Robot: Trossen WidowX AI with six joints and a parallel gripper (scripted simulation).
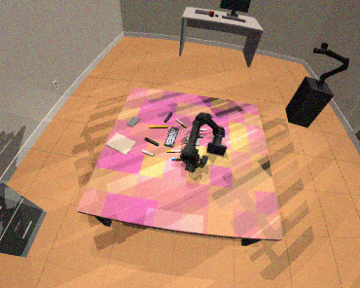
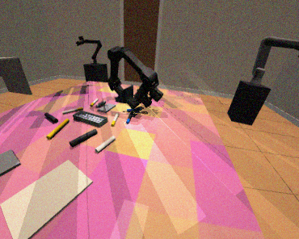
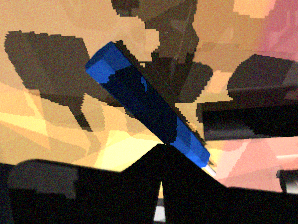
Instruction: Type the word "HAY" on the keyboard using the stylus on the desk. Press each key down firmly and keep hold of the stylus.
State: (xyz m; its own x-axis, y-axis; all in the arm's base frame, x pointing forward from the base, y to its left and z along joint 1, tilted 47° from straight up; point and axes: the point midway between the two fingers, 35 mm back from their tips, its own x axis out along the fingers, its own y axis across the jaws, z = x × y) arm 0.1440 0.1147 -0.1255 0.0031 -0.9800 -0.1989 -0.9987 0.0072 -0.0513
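Right now the blue stylus is 2 cm ahead of my gripper tip, 1 cm to the right of it and 1 cm below it. Also, from my gripper tip: yellow marker 34 cm ahead, 22 cm to the right, 1 cm below; then blue-tipped pen 11 cm ahead, 4 cm to the left, 1 cm below; then white sheet 57 cm ahead, 3 cm to the left, 1 cm below.
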